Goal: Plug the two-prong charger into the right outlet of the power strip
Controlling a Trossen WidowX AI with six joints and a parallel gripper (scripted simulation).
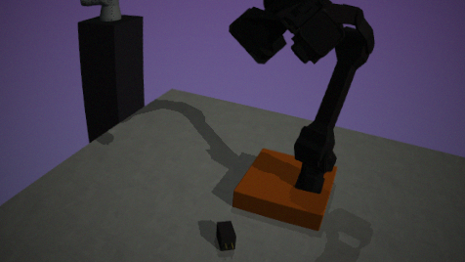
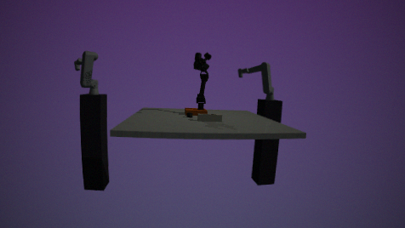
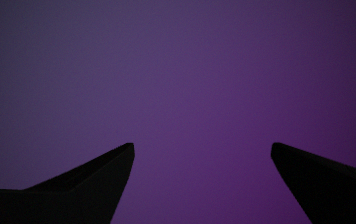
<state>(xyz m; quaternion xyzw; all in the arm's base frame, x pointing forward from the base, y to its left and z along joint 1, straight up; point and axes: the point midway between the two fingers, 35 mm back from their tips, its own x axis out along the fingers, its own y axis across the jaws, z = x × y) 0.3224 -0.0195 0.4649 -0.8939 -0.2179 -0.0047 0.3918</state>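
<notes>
Now: the black two-prong charger 120 mm behind my gripper tip, 120 mm to the right of it and 500 mm below it.
</notes>
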